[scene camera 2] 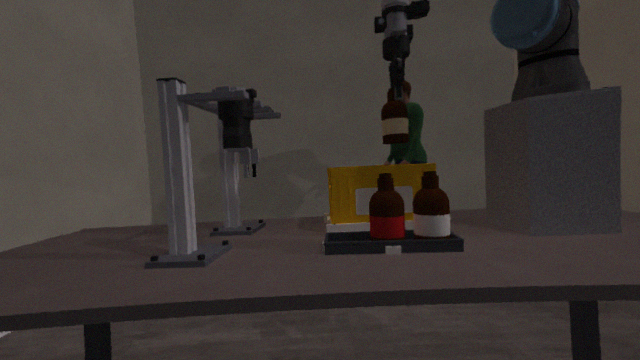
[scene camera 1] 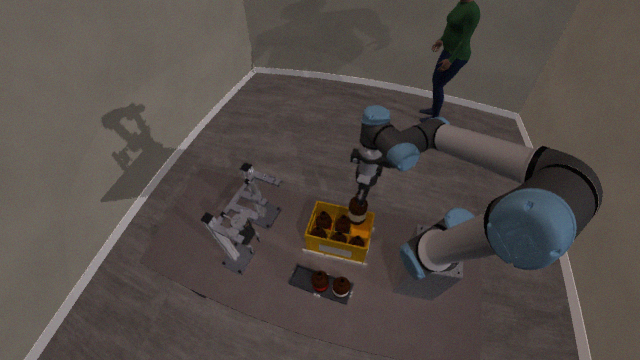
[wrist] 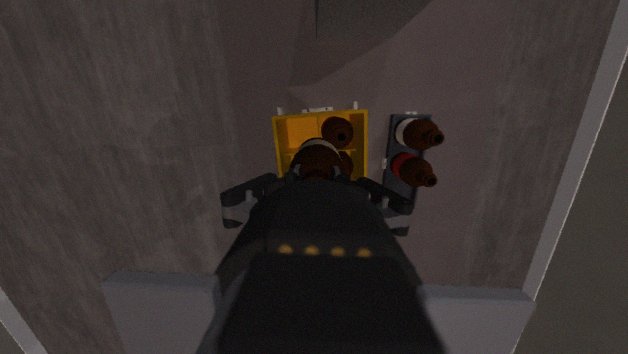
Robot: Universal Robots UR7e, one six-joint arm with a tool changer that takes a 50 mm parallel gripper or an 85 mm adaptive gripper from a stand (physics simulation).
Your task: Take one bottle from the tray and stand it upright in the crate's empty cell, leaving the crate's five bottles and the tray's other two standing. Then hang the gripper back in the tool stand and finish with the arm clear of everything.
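Places are measured from the arm's base along level axes (x ahead, y left, z up), in millimetres.
Pixels of known places: hand, tool point: (scene camera 2: 395, 33); arm's base, link origin: (scene camera 2: 548, 98).
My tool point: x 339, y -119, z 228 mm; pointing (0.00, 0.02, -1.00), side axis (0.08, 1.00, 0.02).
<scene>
Ahead of a thing's pixels: the offset from my tool point to its middle. "pt": to the spot under its first point.
My gripper (scene camera 1: 361, 196) (scene camera 2: 398, 95) (wrist: 318, 172) is shut on the neck of a brown bottle with a cream label {4 mm left, 11 mm ahead, 231 mm down} (scene camera 1: 358, 211) (scene camera 2: 395, 122) (wrist: 316, 154). The bottle hangs upright, above the rim of the yellow crate {19 mm left, 72 mm ahead, 460 mm down} (scene camera 1: 312, 246) (scene camera 2: 342, 200) (wrist: 364, 135). The crate's empty cell {pt 63 mm right, 20 mm back, 539 mm down} (scene camera 1: 361, 231) (wrist: 302, 133) shows at its right end in scene camera 1. Brown bottles stand in the crate's other cells; in the wrist view some are hidden. The dark tray {259 mm left, 88 mm ahead, 534 mm down} (scene camera 1: 301, 280) (scene camera 2: 350, 246) (wrist: 400, 191) holds a red-label bottle {260 mm left, 90 mm ahead, 465 mm down} (scene camera 1: 320, 281) (scene camera 2: 386, 210) (wrist: 414, 169) and a white-label bottle {261 mm left, 4 mm back, 465 mm down} (scene camera 1: 341, 286) (scene camera 2: 431, 207) (wrist: 419, 134), both standing.
The tool stand (scene camera 1: 222, 240) (scene camera 2: 179, 175) is left of the crate, with another gripper (scene camera 2: 236, 124) hanging in it. The arm's grey pedestal (scene camera 1: 430, 286) (scene camera 2: 555, 165) is right of the crate. A person in green (scene camera 1: 460, 30) (scene camera 2: 414, 132) stands behind the table.
</scene>
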